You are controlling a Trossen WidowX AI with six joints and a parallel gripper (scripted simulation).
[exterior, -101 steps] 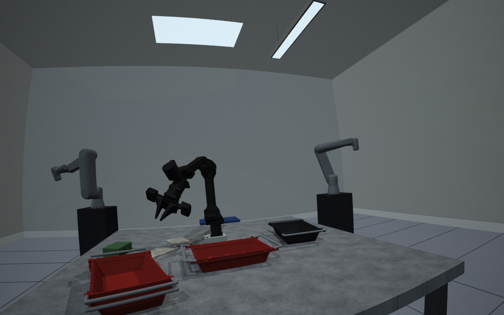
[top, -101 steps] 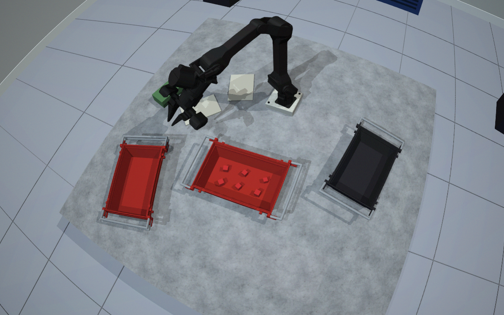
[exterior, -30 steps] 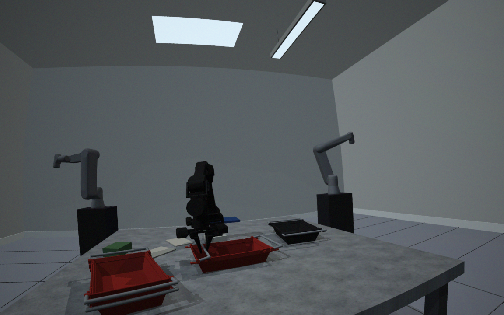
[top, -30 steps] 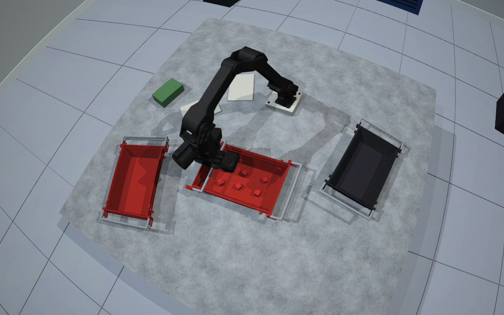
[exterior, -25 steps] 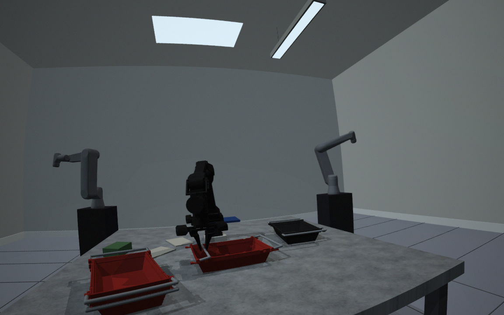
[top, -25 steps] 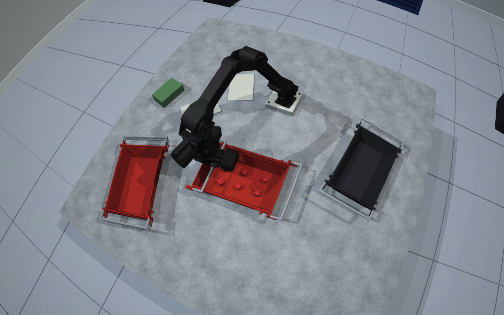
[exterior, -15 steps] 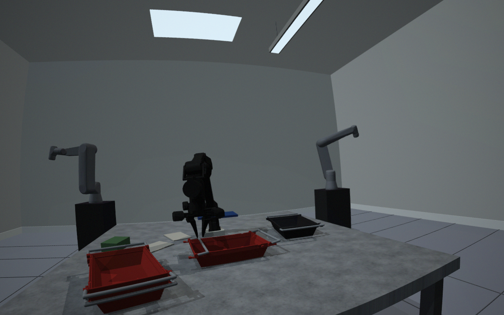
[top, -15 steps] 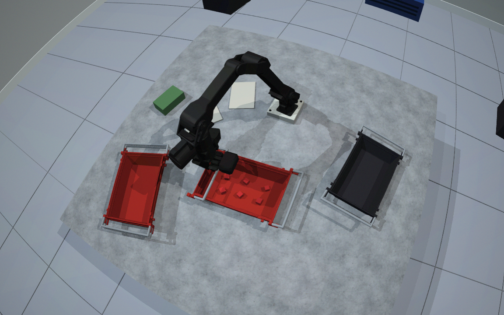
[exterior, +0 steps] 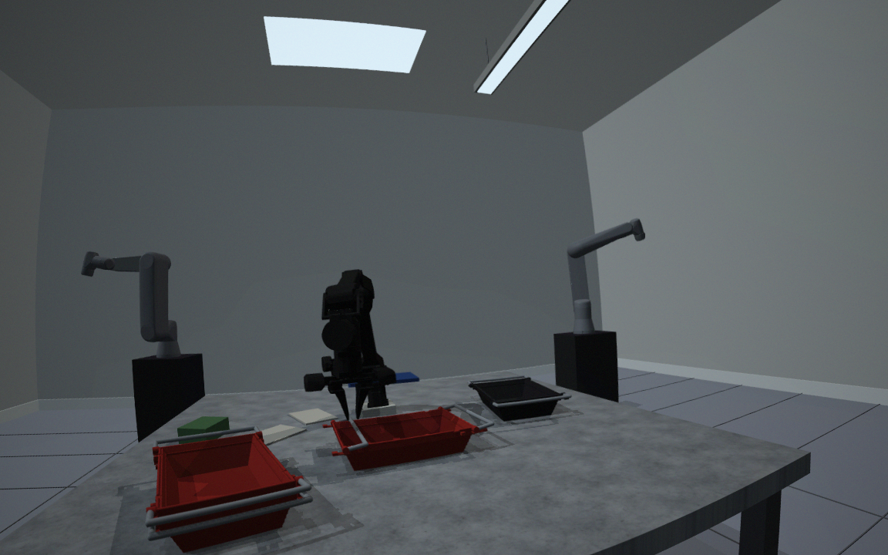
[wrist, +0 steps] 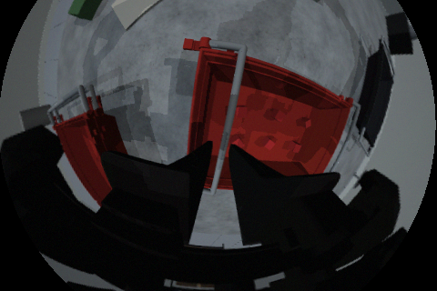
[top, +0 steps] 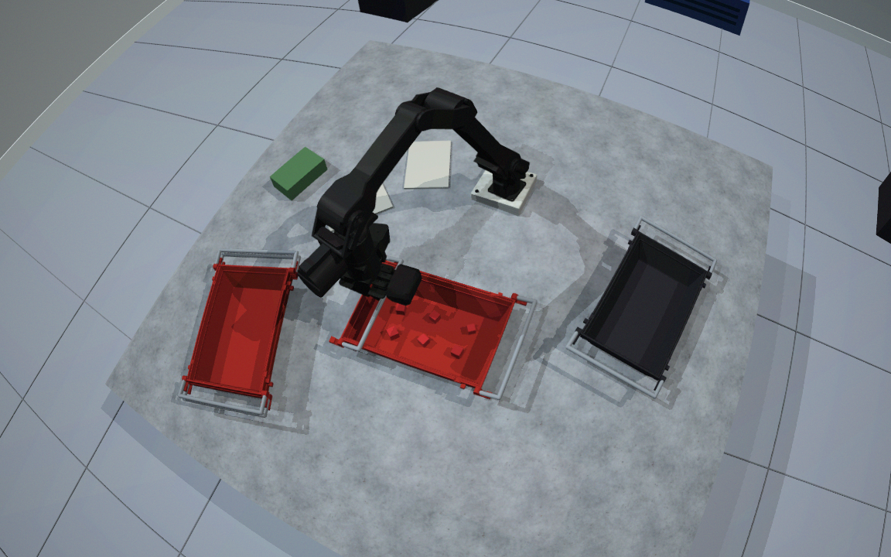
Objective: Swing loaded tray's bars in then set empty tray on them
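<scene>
The black tray lies 28 cm behind my gripper tip, 45 cm to the left of it and 4 cm below it. From my gripper tip the other things lie so: green block (19 cm behind, 41 cm to the right, 7 cm below).
</scene>
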